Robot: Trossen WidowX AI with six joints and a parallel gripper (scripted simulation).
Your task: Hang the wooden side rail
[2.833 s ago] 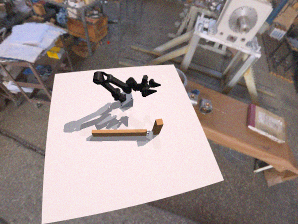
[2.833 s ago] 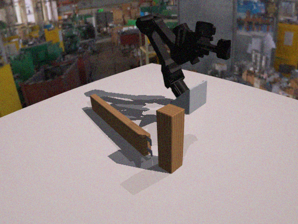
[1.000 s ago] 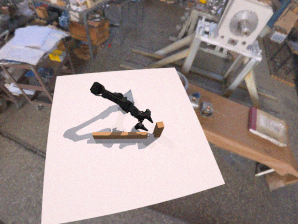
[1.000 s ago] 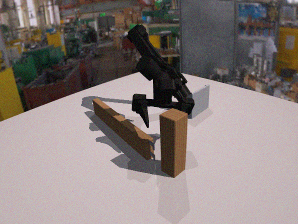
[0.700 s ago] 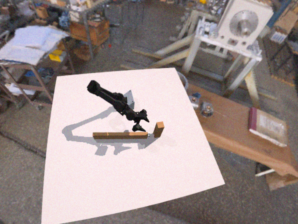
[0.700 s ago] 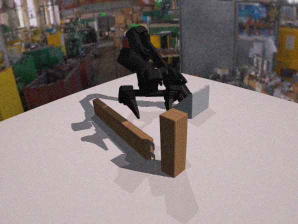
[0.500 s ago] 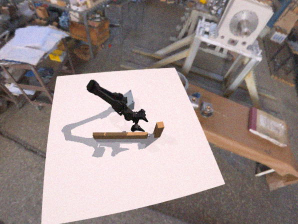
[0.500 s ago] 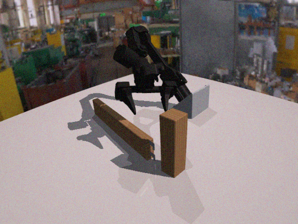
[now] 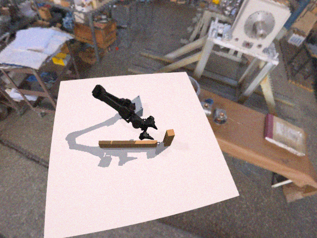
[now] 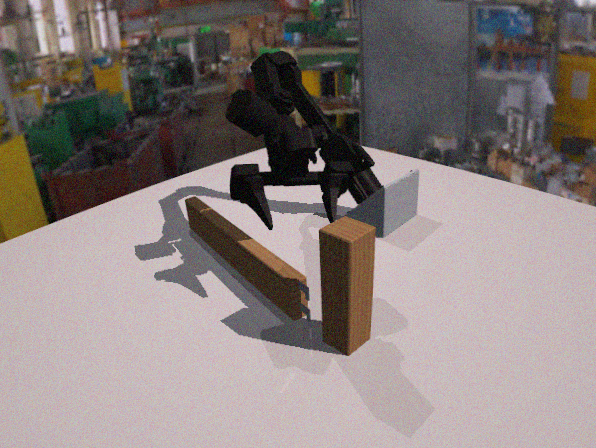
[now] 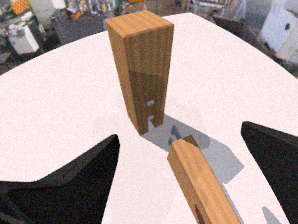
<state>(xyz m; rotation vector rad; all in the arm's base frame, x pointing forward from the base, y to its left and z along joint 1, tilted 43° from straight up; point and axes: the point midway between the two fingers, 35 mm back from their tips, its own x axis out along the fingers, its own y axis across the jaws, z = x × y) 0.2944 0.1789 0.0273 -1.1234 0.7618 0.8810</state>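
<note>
My gripper tip is 100 mm to the right of the wooden headboard post, 60 mm above it and 20 mm short of it.
</note>
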